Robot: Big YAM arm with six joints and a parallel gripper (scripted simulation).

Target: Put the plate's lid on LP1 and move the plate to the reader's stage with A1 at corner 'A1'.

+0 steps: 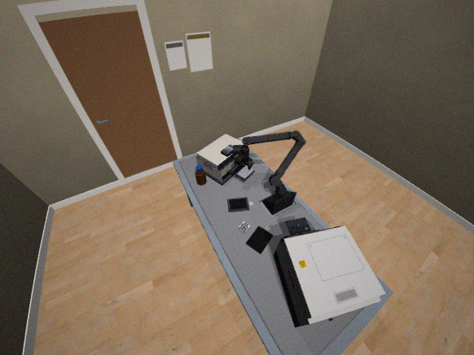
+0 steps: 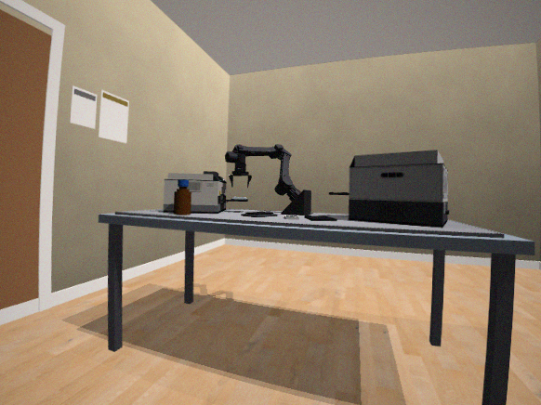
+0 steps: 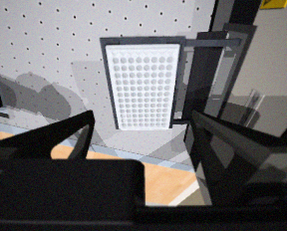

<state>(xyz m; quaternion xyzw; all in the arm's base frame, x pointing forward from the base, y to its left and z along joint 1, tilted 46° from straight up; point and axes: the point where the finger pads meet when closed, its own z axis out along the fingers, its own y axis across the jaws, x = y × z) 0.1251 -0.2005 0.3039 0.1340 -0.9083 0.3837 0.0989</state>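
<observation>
The well plate is 80 mm below my hand, 10 mm to the right of it and 10 mm behind it. Also, from my hand: brown capped bottle: 340 mm ahead, 180 mm to the right, 50 mm below; then grey-blue LP1 pad: 200 mm to the left, 190 mm ahead, 160 mm below; then dark see-through lid: 200 mm to the left, 190 mm ahead, 150 mm below.
</observation>
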